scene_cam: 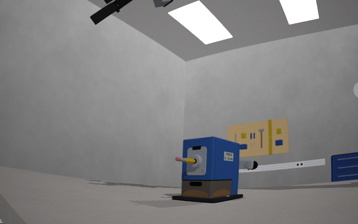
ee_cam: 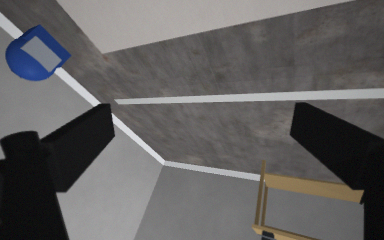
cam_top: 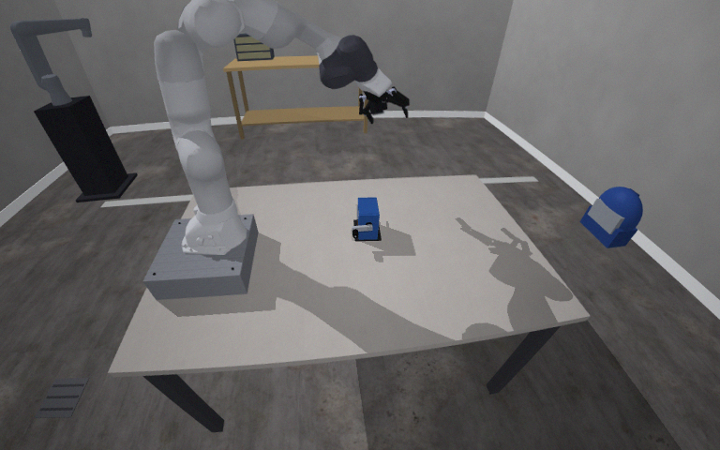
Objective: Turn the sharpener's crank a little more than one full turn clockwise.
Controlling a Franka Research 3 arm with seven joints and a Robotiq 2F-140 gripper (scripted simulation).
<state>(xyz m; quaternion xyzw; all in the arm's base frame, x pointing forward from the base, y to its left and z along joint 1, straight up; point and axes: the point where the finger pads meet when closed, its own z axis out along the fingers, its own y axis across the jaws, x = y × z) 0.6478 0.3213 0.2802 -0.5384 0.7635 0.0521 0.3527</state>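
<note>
Now: the black knob 36 cm to the right of my hand, 30 cm below it and 19 cm behind it.
</note>
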